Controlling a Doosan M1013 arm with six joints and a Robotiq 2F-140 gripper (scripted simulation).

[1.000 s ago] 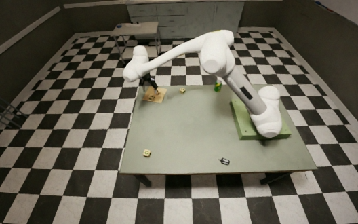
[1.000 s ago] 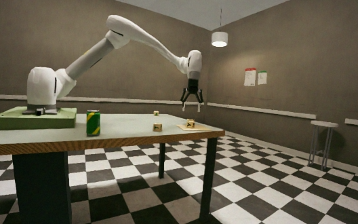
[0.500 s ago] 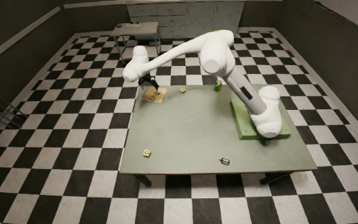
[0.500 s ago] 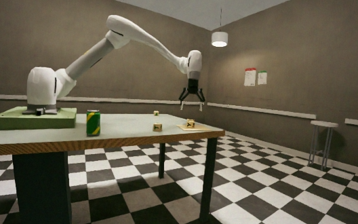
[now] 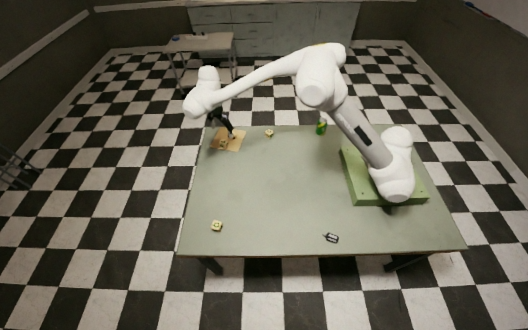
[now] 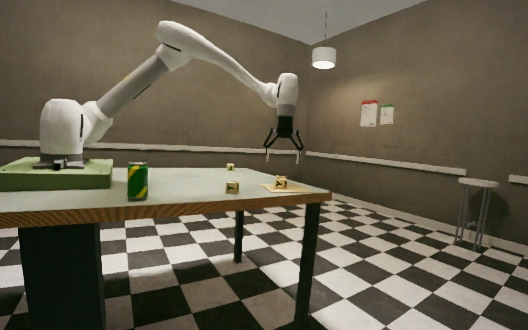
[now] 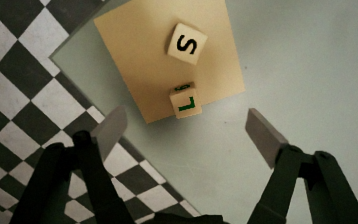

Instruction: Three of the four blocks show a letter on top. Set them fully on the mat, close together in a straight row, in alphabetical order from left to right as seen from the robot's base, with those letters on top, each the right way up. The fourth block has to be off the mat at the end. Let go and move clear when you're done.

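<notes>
The tan mat is 13 cm below my hand, 6 cm to the right of it and 2 cm behind it. Round my hand: black object: 68 cm to the left, 54 cm behind, 11 cm below; then yellow can: 67 cm behind, 7 cm below, 5 cm to the right.
</notes>
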